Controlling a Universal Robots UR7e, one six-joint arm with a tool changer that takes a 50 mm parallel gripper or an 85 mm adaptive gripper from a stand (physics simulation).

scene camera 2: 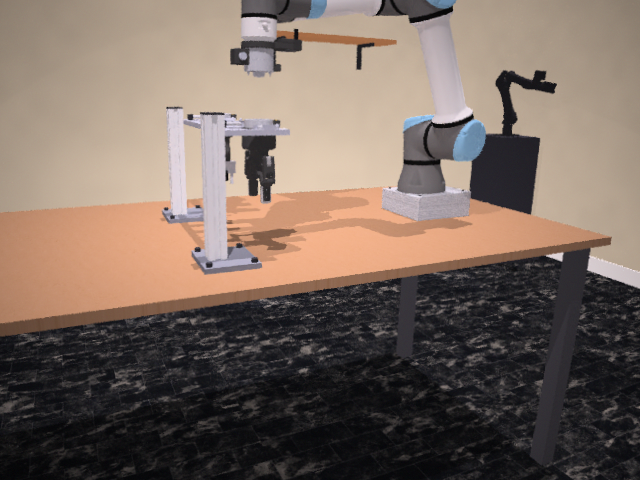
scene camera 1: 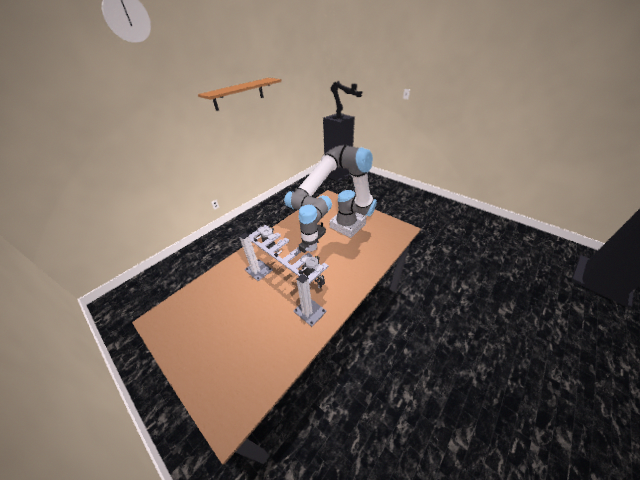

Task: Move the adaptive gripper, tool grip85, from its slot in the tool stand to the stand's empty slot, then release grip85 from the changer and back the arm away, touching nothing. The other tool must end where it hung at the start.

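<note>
Through scene camera 2, I can see a tool (scene camera 2: pixel 258 164).
</note>
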